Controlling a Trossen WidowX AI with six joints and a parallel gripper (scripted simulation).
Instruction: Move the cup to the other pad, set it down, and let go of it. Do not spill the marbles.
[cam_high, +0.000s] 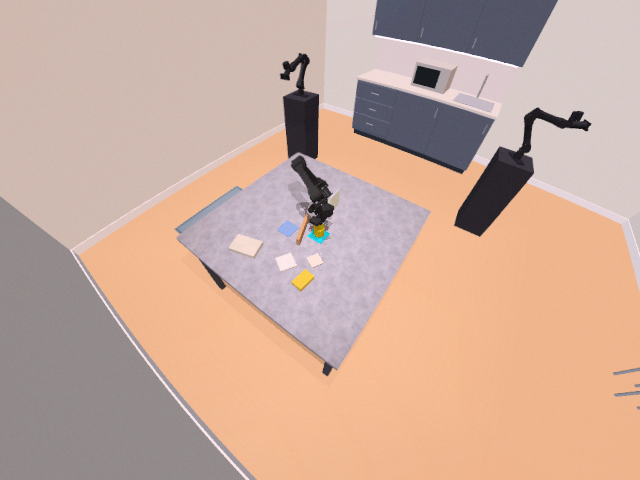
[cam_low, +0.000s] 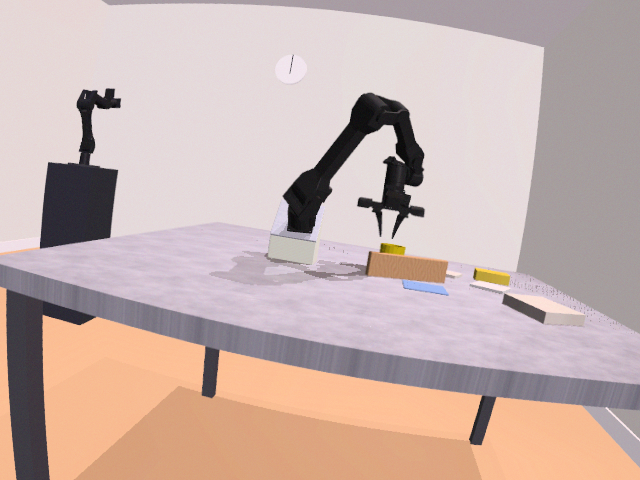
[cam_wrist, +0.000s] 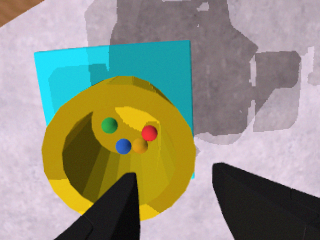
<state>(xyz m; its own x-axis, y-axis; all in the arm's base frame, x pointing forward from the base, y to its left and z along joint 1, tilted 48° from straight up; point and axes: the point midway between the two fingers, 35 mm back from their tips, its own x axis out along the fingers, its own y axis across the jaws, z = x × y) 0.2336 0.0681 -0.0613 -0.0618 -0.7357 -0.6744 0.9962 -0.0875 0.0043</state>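
My gripper tip is now 50 mm above the yellow cup and 20 mm short of it. The rest, counted from my gripper tip: green marble 70 mm below, 30 mm ahead; then cyan pad 100 mm below, 30 mm ahead; then blue marble 70 mm below, 30 mm ahead, 10 mm to the left.
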